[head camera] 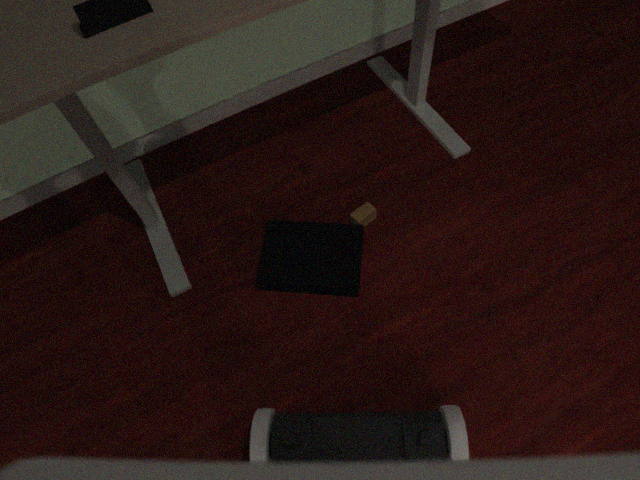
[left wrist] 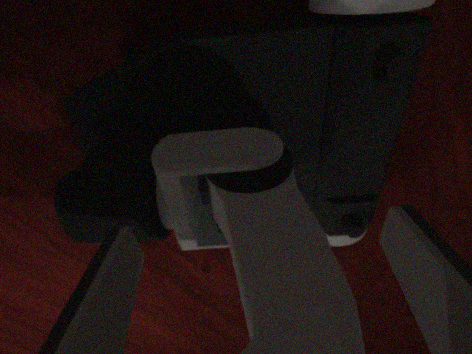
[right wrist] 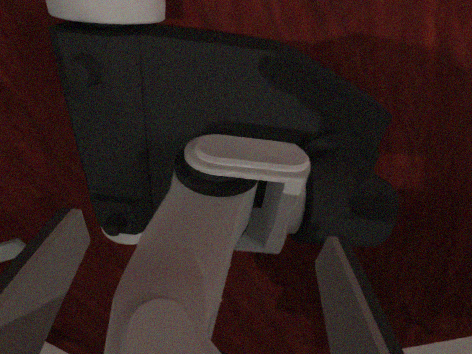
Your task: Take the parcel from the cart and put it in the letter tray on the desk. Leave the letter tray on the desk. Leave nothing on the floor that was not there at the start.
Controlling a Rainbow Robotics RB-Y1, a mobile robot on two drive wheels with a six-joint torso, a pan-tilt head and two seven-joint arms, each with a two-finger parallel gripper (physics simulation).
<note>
In view: the left gripper (left wrist: 259,232), the right gripper (right wrist: 206,238), a black letter tray (head camera: 301,257) and a desk (head camera: 53,60).
The left wrist view misses the black letter tray: it is out of frame. The right wrist view misses the black letter tray: it is out of frame.
</note>
